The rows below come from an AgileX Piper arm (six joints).
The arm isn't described. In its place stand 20 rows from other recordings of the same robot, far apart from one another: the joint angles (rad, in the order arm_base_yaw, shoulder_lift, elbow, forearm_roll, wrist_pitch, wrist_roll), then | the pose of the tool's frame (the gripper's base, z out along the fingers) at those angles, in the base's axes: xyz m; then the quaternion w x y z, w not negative.
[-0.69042 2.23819 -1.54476 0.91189 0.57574 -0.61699] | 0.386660 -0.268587 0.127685 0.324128 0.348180 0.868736 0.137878
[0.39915 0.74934 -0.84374 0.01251 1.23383 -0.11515] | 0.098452 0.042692 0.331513 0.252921 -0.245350 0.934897 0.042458
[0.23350 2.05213 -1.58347 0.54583 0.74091 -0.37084] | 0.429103 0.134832 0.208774 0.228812 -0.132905 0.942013 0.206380
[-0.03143 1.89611 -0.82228 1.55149 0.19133 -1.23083] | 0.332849 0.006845 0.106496 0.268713 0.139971 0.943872 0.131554
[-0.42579 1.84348 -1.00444 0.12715 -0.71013 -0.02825] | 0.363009 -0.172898 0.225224 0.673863 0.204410 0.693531 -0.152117
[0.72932 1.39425 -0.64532 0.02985 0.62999 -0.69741] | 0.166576 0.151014 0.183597 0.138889 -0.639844 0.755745 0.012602
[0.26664 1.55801 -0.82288 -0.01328 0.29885 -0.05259] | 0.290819 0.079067 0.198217 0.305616 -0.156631 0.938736 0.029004
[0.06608 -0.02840 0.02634 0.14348 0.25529 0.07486] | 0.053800 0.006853 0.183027 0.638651 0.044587 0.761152 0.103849
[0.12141 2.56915 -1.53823 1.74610 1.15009 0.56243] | 0.443507 0.136511 0.031776 0.355919 -0.607209 -0.499941 -0.504656
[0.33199 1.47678 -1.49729 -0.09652 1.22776 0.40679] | 0.284862 0.089471 0.375079 0.225453 0.030744 0.973106 0.035914
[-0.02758 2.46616 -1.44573 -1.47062 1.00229 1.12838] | 0.432194 -0.088254 0.037095 0.141879 0.015117 0.860905 -0.488348
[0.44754 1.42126 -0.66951 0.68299 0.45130 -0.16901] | 0.216827 0.131867 0.195935 0.181251 -0.030154 0.953796 0.237723
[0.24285 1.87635 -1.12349 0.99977 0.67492 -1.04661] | 0.347130 0.135283 0.175089 0.225957 -0.254315 0.899568 0.273943
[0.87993 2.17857 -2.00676 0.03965 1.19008 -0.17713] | 0.297692 0.365312 0.246520 0.131833 -0.494703 0.856239 0.068877
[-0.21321 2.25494 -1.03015 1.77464 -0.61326 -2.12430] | 0.336342 -0.125296 0.027093 0.059322 -0.000988 0.946345 -0.317664
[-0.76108 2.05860 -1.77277 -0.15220 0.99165 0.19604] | 0.318312 -0.319141 0.242810 0.161479 0.425295 0.882393 -0.120129
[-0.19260 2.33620 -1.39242 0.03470 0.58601 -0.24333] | 0.408662 -0.077917 0.034585 0.064807 -0.011501 0.997825 -0.003598
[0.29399 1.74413 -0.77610 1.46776 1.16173 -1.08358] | 0.243653 0.160541 0.181726 0.045666 -0.148079 0.813322 0.560798
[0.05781 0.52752 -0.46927 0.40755 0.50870 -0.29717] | 0.104866 0.023666 0.289387 0.525506 -0.049430 0.841663 0.114035
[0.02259 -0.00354 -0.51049 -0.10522 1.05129 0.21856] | -0.006314 -0.008441 0.281358 0.533231 0.084890 0.841619 0.011682
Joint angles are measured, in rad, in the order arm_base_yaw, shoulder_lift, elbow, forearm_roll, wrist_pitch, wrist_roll. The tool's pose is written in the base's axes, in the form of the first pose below.
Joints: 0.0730, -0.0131, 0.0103, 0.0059, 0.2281, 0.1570
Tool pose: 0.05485 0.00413 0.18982 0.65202 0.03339 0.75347 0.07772
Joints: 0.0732, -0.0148, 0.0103, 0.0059, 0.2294, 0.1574
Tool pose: 0.05472 0.00414 0.18980 0.65215 0.03346 0.75333 0.07794
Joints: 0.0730, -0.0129, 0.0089, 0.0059, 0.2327, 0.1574
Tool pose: 0.05476 0.00413 0.18987 0.65073 0.03359 0.75457 0.07771
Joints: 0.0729, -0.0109, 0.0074, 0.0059, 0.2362, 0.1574
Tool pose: 0.05481 0.00413 0.18995 0.64923 0.03368 0.75588 0.07750
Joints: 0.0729, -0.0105, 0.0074, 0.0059, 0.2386, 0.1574
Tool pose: 0.05480 0.00413 0.18971 0.64818 0.03371 0.75679 0.07738
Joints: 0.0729, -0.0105, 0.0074, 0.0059, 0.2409, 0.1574
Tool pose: 0.05477 0.00413 0.18950 0.64731 0.03374 0.75754 0.07729
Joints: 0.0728, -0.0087, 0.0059, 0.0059, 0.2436, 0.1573
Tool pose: 0.05481 0.00413 0.18967 0.64619 0.03378 0.75852 0.07709
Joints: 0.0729, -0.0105, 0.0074, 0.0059, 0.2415, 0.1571
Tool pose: 0.05476 0.00413 0.18945 0.64710 0.03363 0.75774 0.07716
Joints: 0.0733, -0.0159, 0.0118, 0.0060, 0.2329, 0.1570
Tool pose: 0.05465 0.00414 0.18903 0.65069 0.03335 0.75462 0.07771
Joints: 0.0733, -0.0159, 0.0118, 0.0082, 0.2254, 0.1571
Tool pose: 0.05474 0.00419 0.18971 0.65339 0.03394 0.75212 0.07895
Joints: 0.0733, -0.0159, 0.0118, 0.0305, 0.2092, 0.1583
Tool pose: 0.05490 0.00461 0.19118 0.65828 0.04080 0.74639 0.08893
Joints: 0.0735, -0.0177, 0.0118, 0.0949, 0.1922, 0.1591
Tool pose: 0.05486 0.00569 0.19289 0.66153 0.06009 0.73853 0.11551
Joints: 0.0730, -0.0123, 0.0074, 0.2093, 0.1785, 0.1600
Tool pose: 0.05505 0.00739 0.19559 0.65799 0.09504 0.72951 0.16072
